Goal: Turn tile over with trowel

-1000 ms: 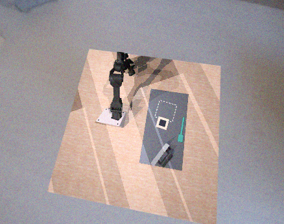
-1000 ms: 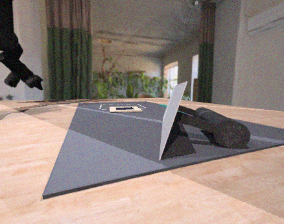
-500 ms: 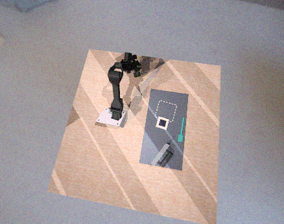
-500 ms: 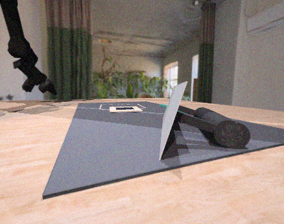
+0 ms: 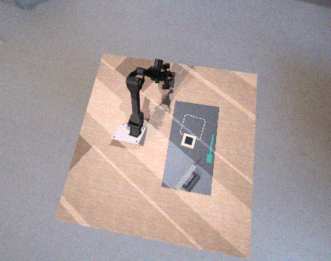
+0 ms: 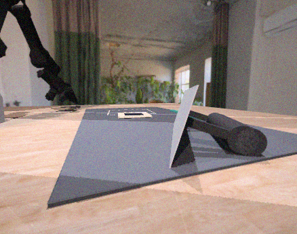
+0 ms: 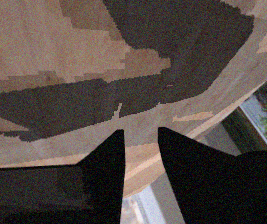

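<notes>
The teal trowel lies 43 cm ahead of my gripper tip, 45 cm to the right of it and 2 cm below it. From my gripper tip the other things lie so: grey mat (29 cm ahead, 45 cm to the right, 4 cm below); square tile (26 cm ahead, 43 cm to the right, 2 cm below).
</notes>
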